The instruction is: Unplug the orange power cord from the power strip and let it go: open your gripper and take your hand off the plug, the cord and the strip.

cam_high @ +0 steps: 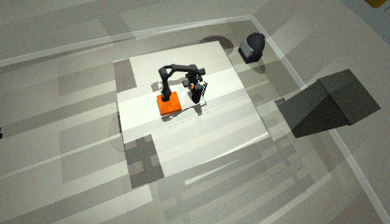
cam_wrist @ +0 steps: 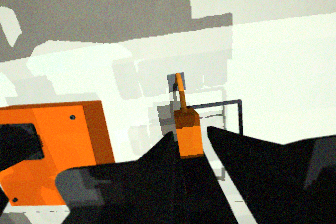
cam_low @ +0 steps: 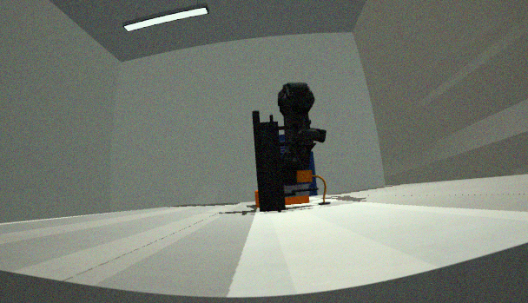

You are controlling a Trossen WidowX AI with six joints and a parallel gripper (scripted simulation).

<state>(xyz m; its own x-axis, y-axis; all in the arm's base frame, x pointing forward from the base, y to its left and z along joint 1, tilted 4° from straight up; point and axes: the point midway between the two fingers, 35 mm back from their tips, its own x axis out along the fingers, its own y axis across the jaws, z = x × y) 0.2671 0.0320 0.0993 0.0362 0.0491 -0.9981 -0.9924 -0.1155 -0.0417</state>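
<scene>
Now: the orange plug 1 cm ahead of my gripper tip, 2 cm to the right of it and 1 cm below it.
</scene>
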